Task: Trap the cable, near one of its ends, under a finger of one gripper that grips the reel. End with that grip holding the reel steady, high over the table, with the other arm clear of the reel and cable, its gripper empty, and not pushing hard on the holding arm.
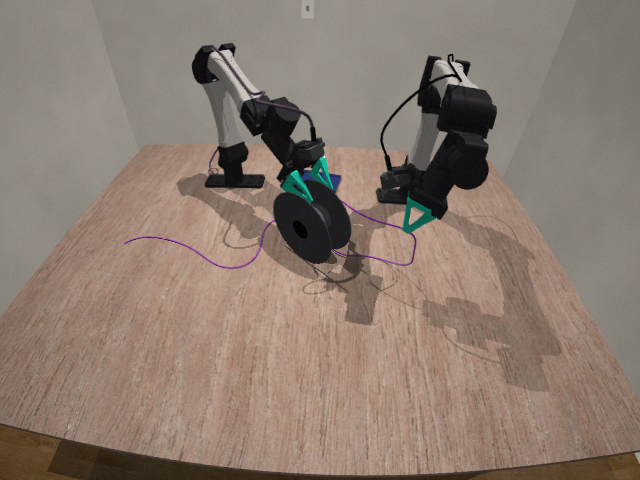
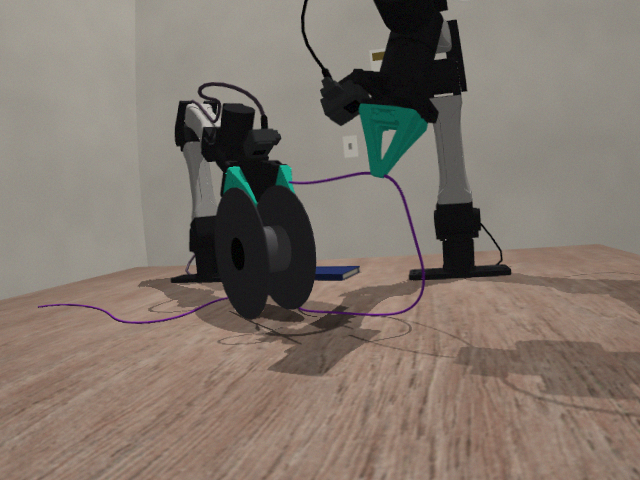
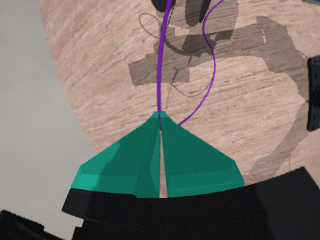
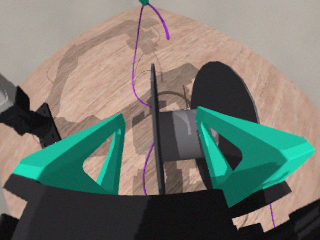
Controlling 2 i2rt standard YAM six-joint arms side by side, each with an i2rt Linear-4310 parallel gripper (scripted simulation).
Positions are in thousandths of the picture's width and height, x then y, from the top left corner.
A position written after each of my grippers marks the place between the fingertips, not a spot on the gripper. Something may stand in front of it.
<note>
In view: my left gripper (image 2: 590,368), my right gripper (image 2: 432,430) and a black reel (image 2: 393,539).
The black reel also shows in image 1 (image 1: 488,480) and in image 4 (image 4: 680,360). My left gripper shows as well in image 1 (image 1: 634,482) and in image 3 (image 3: 502,490). My right gripper is seen too in image 1 (image 1: 504,409) and in image 4 (image 4: 498,481).
</note>
